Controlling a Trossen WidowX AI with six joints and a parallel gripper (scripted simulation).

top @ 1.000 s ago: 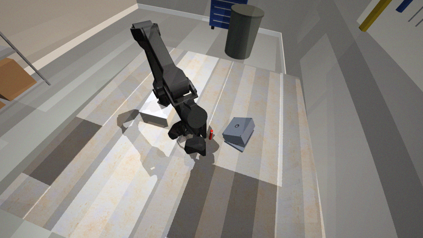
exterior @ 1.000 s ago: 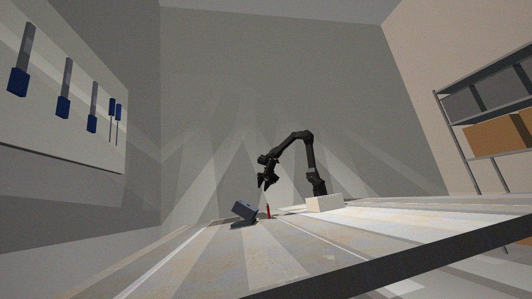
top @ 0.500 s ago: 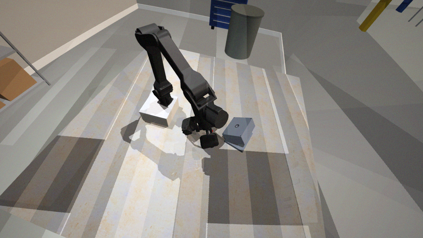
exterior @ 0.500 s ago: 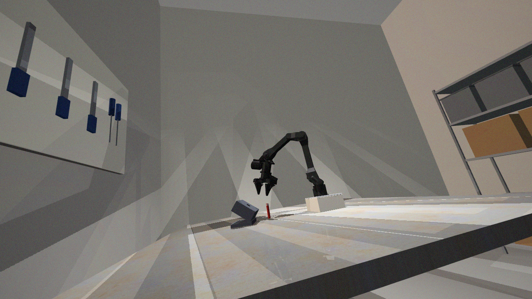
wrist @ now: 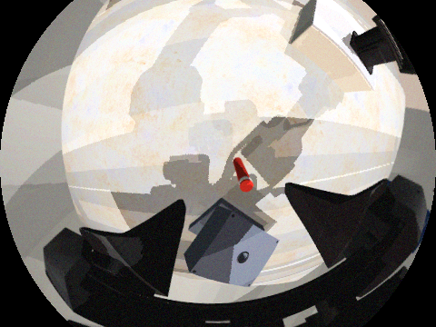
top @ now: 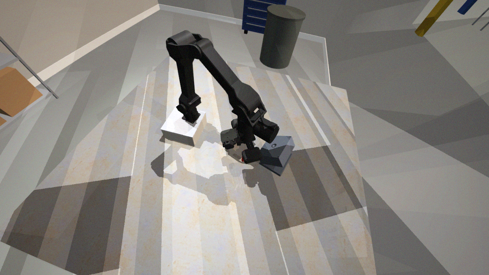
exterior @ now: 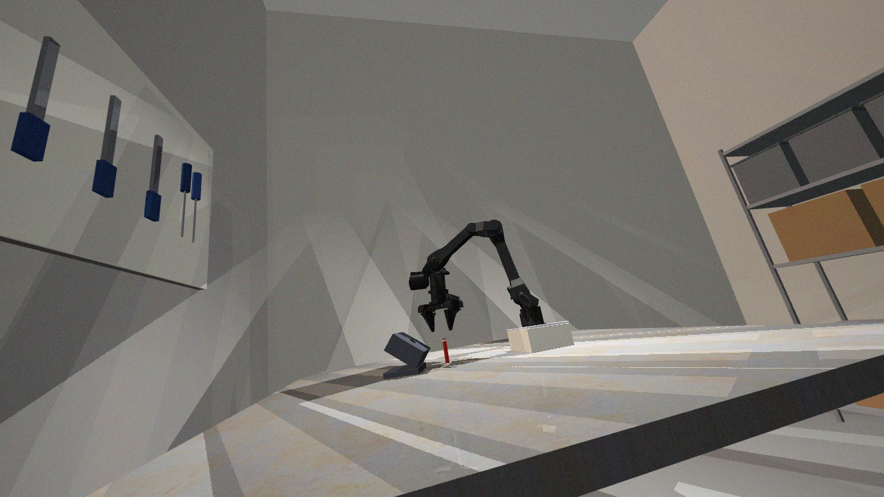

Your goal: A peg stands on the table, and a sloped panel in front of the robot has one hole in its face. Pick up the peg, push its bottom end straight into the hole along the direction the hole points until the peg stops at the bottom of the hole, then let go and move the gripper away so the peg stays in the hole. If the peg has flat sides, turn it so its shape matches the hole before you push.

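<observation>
My gripper tip is 5 cm above the red peg and 1 cm to the right of it. Also, from my gripper tip: grey sloped panel 11 cm ahead, 9 cm to the left, 4 cm below.
</observation>
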